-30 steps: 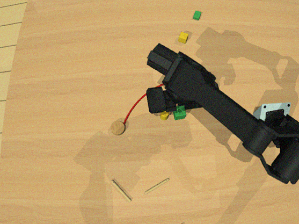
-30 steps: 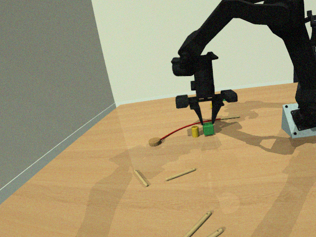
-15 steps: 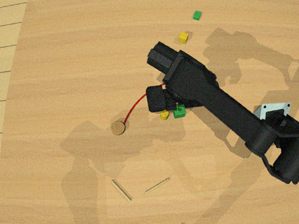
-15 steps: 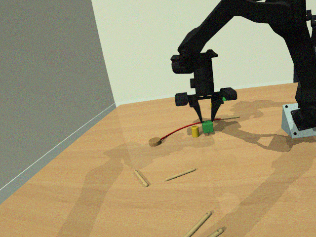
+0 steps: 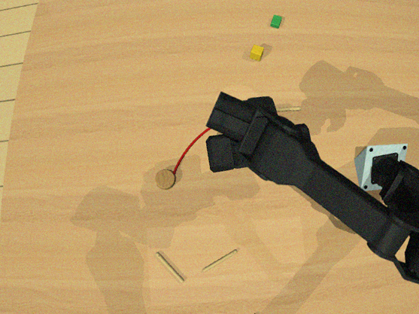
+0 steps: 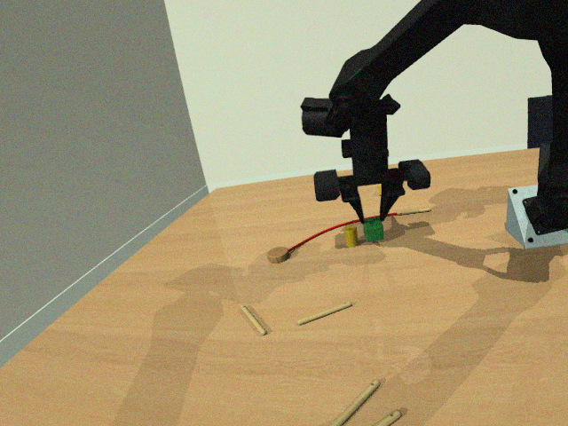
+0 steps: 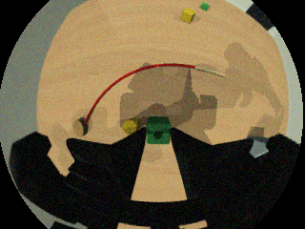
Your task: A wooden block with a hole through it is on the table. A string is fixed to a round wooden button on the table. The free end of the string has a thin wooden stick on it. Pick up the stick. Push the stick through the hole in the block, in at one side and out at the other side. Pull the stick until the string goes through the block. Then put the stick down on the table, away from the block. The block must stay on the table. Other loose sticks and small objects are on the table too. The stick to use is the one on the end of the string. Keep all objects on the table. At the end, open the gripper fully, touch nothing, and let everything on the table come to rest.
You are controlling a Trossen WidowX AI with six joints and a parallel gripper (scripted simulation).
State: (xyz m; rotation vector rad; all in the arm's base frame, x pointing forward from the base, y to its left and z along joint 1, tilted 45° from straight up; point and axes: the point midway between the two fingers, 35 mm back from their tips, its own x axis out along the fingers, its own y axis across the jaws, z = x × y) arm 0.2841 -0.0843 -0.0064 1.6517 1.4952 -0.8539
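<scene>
The yellow cylinder lies 4 cm ahead of my gripper tip and 2 cm below it. Round my gripper tip: green block (1 cm below); then round wooden button (18 cm ahead, 3 cm below, 2 cm to the left); then thin stick (11 cm to the right, 9 cm behind, 4 cm below).
</scene>
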